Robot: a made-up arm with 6 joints. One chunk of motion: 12 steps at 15 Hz.
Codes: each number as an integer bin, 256 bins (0 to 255) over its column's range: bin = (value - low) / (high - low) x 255, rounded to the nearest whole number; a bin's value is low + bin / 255 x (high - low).
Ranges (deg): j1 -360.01..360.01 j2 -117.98..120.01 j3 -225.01..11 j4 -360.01..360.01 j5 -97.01..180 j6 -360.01..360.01
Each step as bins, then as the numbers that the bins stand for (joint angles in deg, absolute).
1 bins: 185 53 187 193 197 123
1 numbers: 162.36 -68.52 -51.94 184.95 116.99 -12.71
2 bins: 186 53 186 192 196 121
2 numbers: 165.18 -68.52 -52.86 182.12 115.91 -18.35
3 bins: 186 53 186 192 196 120
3 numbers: 165.18 -68.52 -52.86 182.12 115.91 -21.18
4 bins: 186 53 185 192 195 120
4 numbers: 165.18 -68.52 -53.79 182.12 114.82 -21.18
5 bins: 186 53 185 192 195 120
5 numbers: 165.18 -68.52 -53.79 182.12 114.82 -21.18
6 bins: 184 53 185 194 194 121
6 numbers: 159.53 -68.52 -53.79 187.77 113.73 -18.35
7 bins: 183 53 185 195 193 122
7 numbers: 156.71 -68.52 -53.79 190.59 112.65 -15.53
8 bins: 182 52 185 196 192 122
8 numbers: 153.89 -69.45 -53.79 193.42 111.56 -15.53
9 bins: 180 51 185 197 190 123
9 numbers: 148.24 -70.38 -53.79 196.24 109.39 -12.71
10 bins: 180 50 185 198 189 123
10 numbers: 148.24 -71.32 -53.79 199.06 108.30 -12.71
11 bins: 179 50 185 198 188 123
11 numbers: 145.42 -71.32 -53.79 199.06 107.22 -12.71
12 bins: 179 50 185 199 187 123
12 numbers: 145.42 -71.32 -53.79 201.89 106.13 -12.71
